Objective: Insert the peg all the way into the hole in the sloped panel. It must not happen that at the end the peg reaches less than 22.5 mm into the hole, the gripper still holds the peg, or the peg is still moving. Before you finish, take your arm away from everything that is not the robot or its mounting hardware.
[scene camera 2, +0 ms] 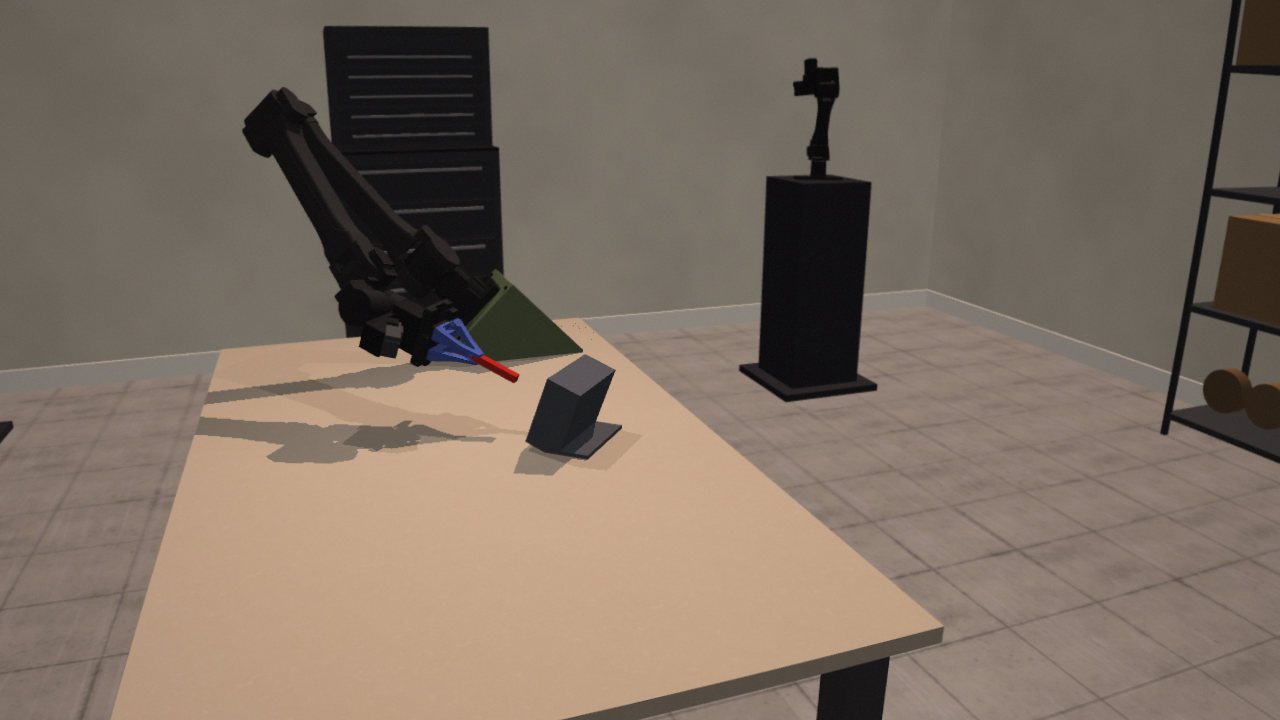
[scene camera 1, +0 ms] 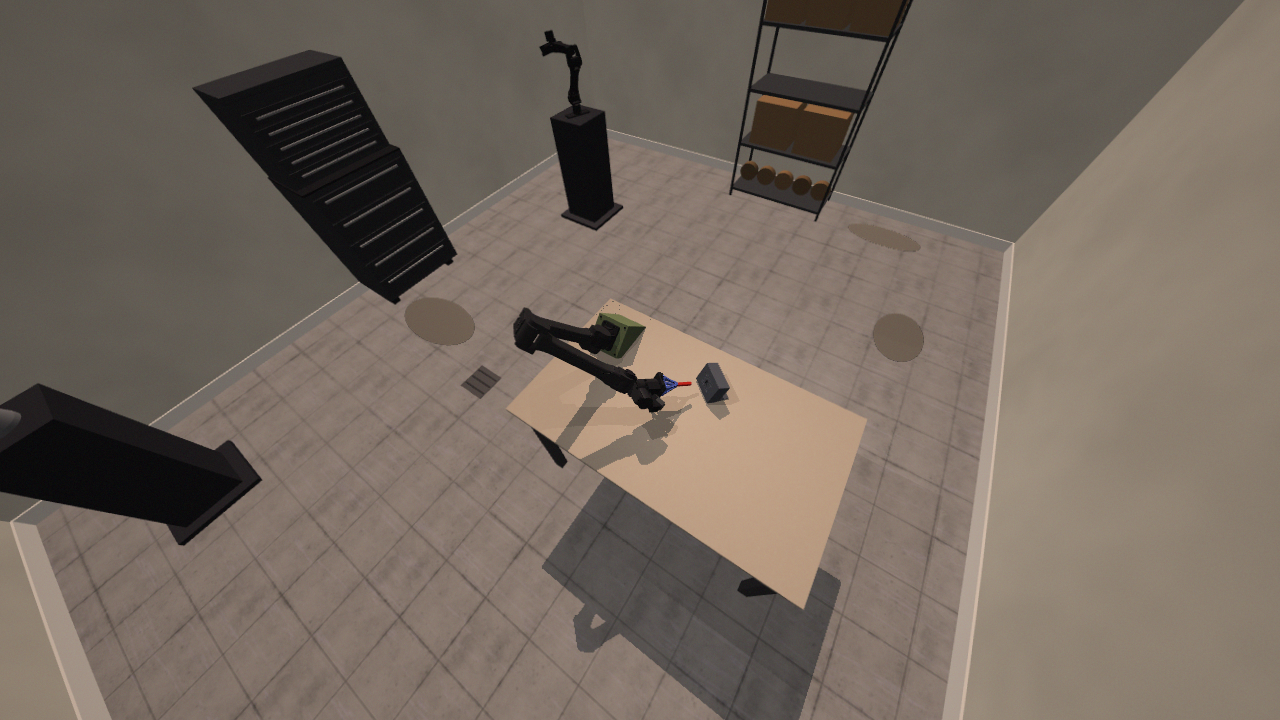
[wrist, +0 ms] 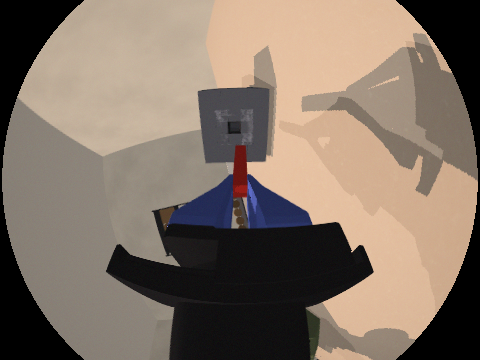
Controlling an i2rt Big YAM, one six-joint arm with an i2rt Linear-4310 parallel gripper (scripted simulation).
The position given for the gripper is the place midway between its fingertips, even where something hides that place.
Observation:
In view: the gripper [scene camera 2: 480,359] and a flat base plate [scene camera 2: 594,437].
The gripper also shows in the wrist view [wrist: 240,180].

